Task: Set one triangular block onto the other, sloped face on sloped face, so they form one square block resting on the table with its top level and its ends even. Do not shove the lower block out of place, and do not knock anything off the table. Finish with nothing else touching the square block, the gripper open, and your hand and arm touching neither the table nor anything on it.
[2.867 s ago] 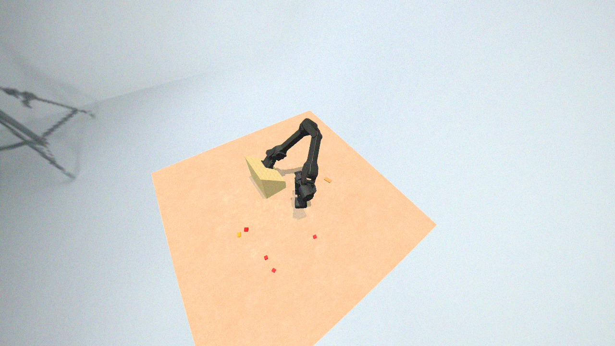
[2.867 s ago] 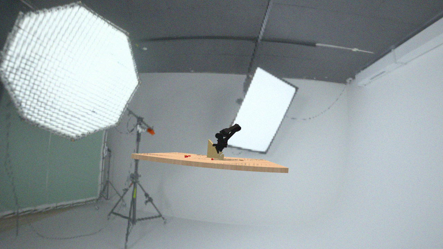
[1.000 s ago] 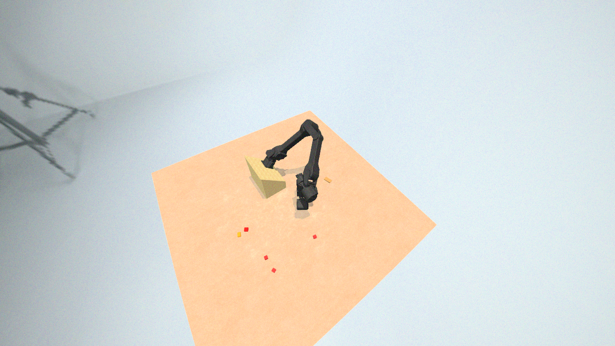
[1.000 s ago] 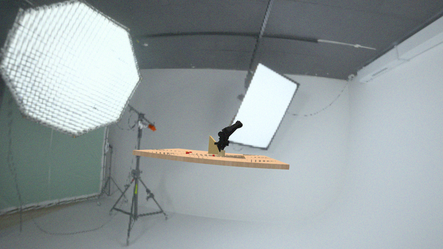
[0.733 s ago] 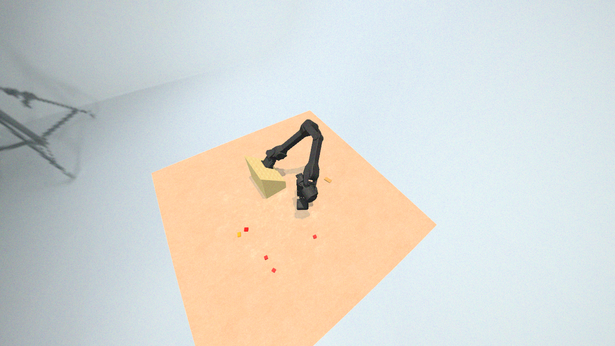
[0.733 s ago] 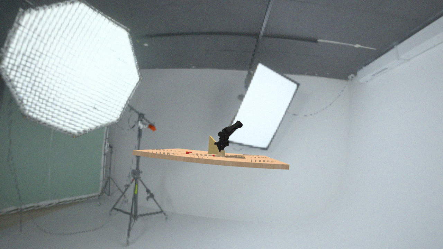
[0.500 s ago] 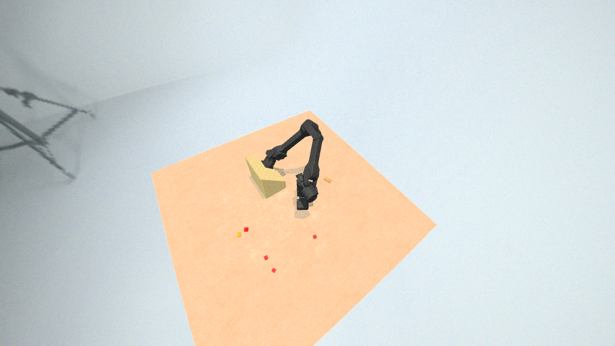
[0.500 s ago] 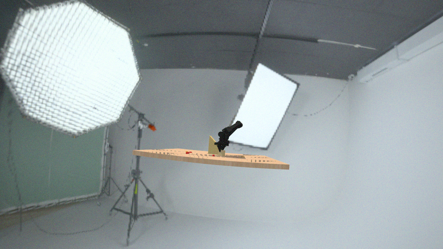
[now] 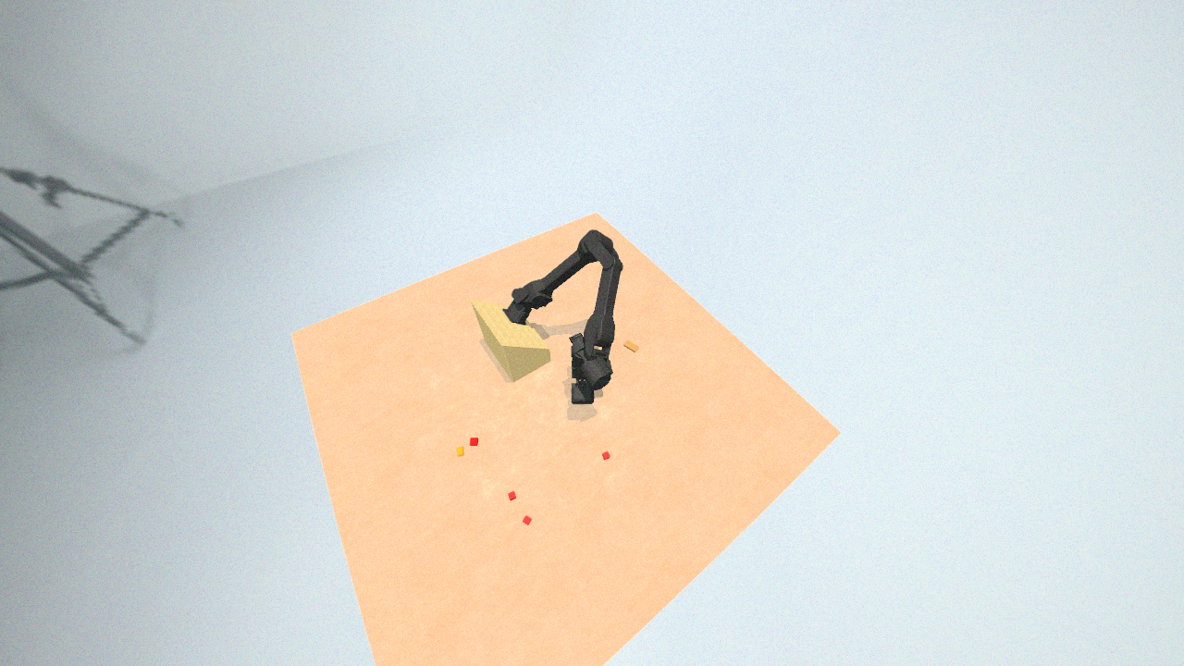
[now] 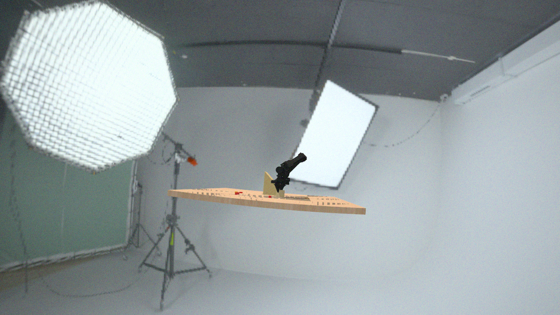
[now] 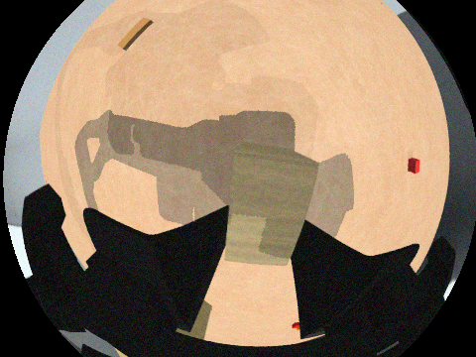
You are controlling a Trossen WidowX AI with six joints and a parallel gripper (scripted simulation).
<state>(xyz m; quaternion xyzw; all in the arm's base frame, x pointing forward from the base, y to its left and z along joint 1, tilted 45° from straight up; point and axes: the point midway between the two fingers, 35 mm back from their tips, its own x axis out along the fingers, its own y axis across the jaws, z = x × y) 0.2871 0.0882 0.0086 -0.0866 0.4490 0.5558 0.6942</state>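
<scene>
Now: gripper tip 10 mm below the triangular block.
</scene>
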